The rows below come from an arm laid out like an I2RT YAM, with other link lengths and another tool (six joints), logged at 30 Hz.
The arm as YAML. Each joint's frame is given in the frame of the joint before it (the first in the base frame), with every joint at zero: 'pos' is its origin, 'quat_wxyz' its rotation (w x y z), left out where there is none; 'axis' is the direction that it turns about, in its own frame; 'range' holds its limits. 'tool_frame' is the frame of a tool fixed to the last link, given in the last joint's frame.
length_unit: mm
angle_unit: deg
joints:
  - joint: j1
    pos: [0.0, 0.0, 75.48]
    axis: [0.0, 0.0, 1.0]
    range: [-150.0, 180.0]
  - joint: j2
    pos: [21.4, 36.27, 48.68]
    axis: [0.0, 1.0, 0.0]
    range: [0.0, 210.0]
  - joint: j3
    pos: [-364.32, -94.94, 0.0]
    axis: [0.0, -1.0, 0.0]
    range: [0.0, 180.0]
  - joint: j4
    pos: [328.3, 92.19, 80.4]
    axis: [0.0, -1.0, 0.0]
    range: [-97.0, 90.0]
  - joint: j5
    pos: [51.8, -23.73, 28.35]
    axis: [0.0, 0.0, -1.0]
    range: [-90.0, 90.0]
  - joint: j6
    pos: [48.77, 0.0, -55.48]
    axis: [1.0, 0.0, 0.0]
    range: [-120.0, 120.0]
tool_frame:
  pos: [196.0, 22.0, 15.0]
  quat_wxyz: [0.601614, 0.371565, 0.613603, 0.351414]
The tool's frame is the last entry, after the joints.
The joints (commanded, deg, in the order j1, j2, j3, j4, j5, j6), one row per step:
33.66 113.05 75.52 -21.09 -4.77 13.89
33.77 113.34 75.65 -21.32 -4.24 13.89
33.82 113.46 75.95 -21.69 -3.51 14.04
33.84 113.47 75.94 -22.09 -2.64 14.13
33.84 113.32 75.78 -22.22 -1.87 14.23
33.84 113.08 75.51 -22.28 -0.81 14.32
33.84 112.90 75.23 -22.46 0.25 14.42
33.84 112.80 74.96 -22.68 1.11 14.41
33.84 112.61 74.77 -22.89 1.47 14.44
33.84 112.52 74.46 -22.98 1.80 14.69
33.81 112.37 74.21 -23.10 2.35 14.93
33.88 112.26 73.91 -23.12 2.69 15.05
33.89 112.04 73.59 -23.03 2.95 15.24
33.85 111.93 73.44 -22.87 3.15 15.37
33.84 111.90 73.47 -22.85 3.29 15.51
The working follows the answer.
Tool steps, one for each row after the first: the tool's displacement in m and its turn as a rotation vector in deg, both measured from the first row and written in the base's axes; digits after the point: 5 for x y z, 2 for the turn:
0.00030 -0.00106 -0.00288 -0.59 0.07 -0.16
0.00217 -0.00295 -0.00304 -1.16 -0.07 -0.62
0.00277 -0.00678 -0.00462 -1.98 -0.10 -1.12
0.00352 -0.01026 -0.00495 -2.57 -0.32 -1.60
0.00469 -0.01495 -0.00509 -3.34 -0.73 -2.21
0.00527 -0.02006 -0.00617 -4.22 -0.98 -2.83
0.00510 -0.02460 -0.00799 -5.06 -1.08 -3.25
0.00428 -0.02701 -0.00809 -5.43 -1.07 -3.45
0.00313 -0.02959 -0.00982 -5.74 -0.91 -3.81
0.00298 -0.03301 -0.01055 -6.17 -0.92 -4.32
0.00170 -0.03478 -0.01182 -6.48 -0.89 -4.51
0.00103 -0.03652 -0.01185 -6.60 -0.95 -4.80
0.00165 -0.03770 -0.01150 -6.62 -1.11 -5.05
0.00239 -0.03812 -0.01091 -6.61 -1.20 -5.26

Tool pose at each row, in the base's axes (x y z in m, rotation vector in deg; rounded; the steps above come from the unrounded poses):
0.48984 0.38367 0.06816 55.98 151.93 38.25
0.49015 0.38260 0.06528 56.07 151.93 37.37
0.49202 0.38072 0.06512 56.41 151.55 36.53
0.49262 0.37689 0.06354 56.79 151.23 35.29
0.49337 0.37341 0.06321 57.09 150.76 34.45
0.49454 0.36871 0.06307 57.41 150.04 33.39
0.49511 0.36361 0.06199 57.78 149.45 32.14
0.49495 0.35907 0.06017 57.99 149.11 30.93
0.49412 0.35665 0.06007 58.13 148.99 30.39
0.49297 0.35408 0.05834 58.59 148.89 29.82
0.49283 0.35066 0.05761 59.07 148.54 29.14
0.49155 0.34889 0.05634 59.23 148.44 28.65
0.49088 0.34714 0.05631 59.50 148.19 28.46
0.49149 0.34596 0.05665 59.72 147.88 28.43
0.49223 0.34555 0.05725 59.92 147.66 28.43

